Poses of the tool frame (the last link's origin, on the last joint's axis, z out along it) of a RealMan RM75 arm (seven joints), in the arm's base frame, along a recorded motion.
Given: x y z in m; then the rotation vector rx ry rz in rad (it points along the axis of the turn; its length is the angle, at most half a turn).
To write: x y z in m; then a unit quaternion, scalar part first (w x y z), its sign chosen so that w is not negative. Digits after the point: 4 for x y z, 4 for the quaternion.
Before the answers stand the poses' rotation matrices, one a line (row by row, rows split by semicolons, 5 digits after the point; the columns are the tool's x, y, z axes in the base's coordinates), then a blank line. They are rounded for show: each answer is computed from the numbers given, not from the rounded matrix.
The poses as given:
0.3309 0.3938 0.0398 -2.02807 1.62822 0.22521
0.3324 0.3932 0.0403 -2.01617 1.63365 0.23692
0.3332 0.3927 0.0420 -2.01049 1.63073 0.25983
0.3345 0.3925 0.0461 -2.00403 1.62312 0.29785
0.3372 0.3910 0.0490 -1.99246 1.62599 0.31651
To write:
0.26169 -0.94605 0.19106; -0.85867 -0.13782 0.49365; -0.44069 -0.29324 -0.84841
0.25360 -0.94861 0.18926; -0.85577 -0.12881 0.50107; -0.45094 -0.28904 -0.84446
0.25161 -0.95116 0.17882; -0.84849 -0.12791 0.51352; -0.46557 -0.28094 -0.83924
0.25050 -0.95478 0.16015; -0.83571 -0.12975 0.53363; -0.48871 -0.26751 -0.83042
0.24296 -0.95769 0.15427; -0.82990 -0.12288 0.54421; -0.50223 -0.26025 -0.82464

0.3309 0.3938 0.0398 0.2624 -0.7497 0.6019 0.0832
0.3324 0.3932 0.0403 0.2647 -0.7461 0.6046 0.0877
0.3332 0.3927 0.0420 0.2667 -0.7448 0.6041 0.0963
0.3345 0.3925 0.0461 0.2694 -0.7434 0.6021 0.1105
0.3372 0.3910 0.0490 0.2718 -0.7400 0.6039 0.1176

